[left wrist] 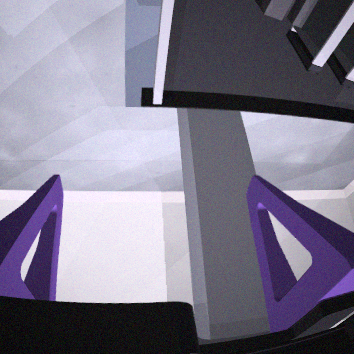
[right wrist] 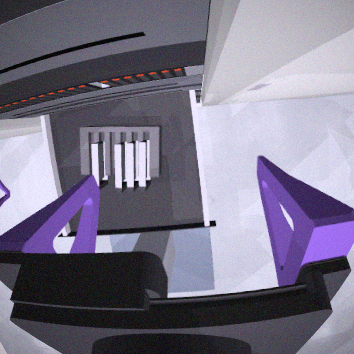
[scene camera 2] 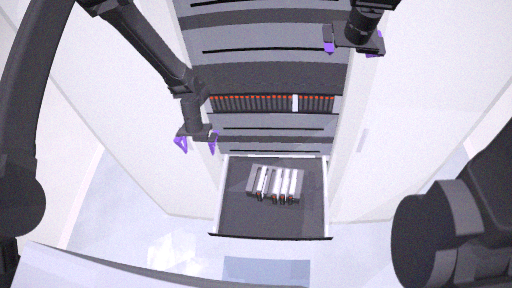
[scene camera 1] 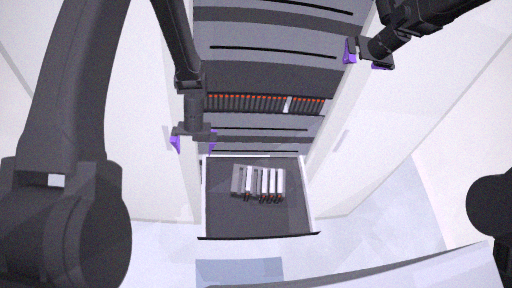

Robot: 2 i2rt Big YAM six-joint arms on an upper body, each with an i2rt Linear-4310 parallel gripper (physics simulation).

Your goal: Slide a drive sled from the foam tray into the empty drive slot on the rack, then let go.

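Observation:
The grey foam tray lies in the drawer and holds several white-sided drive sleds, their dark, orange-marked ends toward the drawer front. The empty drive slot shows as a pale gap in the row of orange-tipped drives on the rack. My left gripper is open and empty, left of the foam tray in both scene views. My right gripper is open and empty at the upper right.
The pulled-out drawer has white side walls and a black front edge. Tall white panels flank the rack. A grey post shows between the left fingers in the left wrist view.

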